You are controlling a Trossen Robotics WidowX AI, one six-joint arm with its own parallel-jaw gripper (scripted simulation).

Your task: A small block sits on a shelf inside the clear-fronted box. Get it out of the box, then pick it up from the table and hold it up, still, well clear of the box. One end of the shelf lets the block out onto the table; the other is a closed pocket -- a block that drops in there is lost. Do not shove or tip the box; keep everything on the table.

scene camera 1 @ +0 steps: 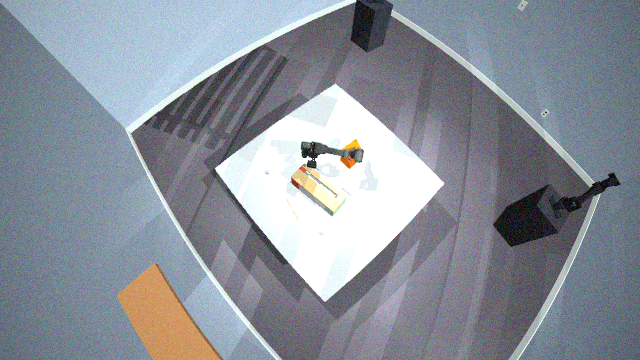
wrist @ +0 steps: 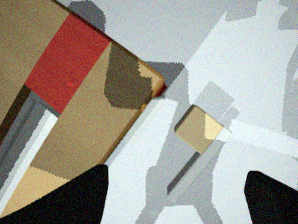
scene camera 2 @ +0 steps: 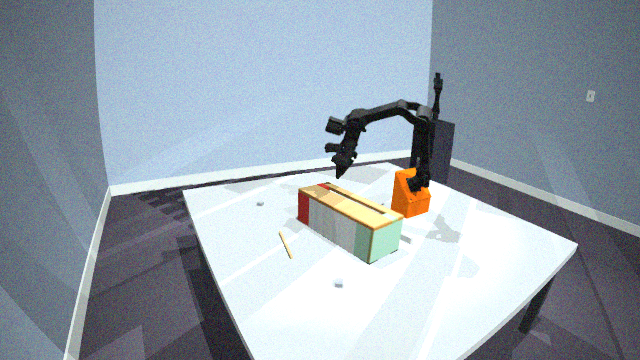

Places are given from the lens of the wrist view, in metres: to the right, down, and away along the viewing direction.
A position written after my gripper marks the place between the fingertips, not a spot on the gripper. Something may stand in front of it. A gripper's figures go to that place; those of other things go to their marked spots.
my gripper (wrist: 178,178): 0.01, 0.03, 0.09
tan block (wrist: 197,128): 0.04, 0.01, 0.21
box (wrist: 80,96): -0.03, -0.01, 0.12
The marked spots on the tan block and the box are 0.12 m apart.
